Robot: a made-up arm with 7 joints.
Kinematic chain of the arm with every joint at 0, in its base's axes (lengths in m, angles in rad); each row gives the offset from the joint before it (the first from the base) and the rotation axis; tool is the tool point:
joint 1: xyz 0 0 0.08 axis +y
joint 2: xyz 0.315 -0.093 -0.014 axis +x
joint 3: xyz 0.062 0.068 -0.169 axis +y
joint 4: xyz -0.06 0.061 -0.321 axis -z
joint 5: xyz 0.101 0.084 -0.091 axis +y
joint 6: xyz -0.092 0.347 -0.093 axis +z
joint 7: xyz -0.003 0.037 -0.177 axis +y
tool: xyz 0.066 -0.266 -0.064
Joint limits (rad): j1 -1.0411..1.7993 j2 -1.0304..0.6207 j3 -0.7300..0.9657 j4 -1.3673..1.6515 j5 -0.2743..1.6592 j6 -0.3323..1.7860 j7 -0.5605..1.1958
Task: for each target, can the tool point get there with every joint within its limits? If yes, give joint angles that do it. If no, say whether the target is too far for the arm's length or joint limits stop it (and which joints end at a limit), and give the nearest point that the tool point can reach.
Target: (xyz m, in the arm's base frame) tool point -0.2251 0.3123 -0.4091
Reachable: yes | joints 0.2565 0.4433 0.1267 -0.7512 1.3825 0.7587 1.0275
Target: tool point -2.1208 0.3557 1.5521
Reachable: no: too far | nearest point -0.9847 0.1003 0.4449 | short by 1.607 m
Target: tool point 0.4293 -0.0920 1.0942
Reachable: no: joint limits stop it (at a limit: joint 1, joint 2, joint 3, joint 4, joint 5, joint 6, joint 7) | nearest point 0.5626 0.2480 1.0213 | short by 0.372 m
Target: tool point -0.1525 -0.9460 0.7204
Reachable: no: joint limits stop it (at a limit: joint 1, joint 2, joint 4, joint 6) | nearest point -0.3209 -0.6619 0.4997 | short by 0.397 m
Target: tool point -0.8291 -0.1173 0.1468
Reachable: yes | joints 1.4252 -0.7113 0.6858 0.0373 1.0077 1.0260 -0.0525
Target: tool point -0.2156 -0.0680 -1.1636
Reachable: yes | joints 1.1088 -0.2089 -0.5262 1.2029 0.3703 1.1298 0.7463
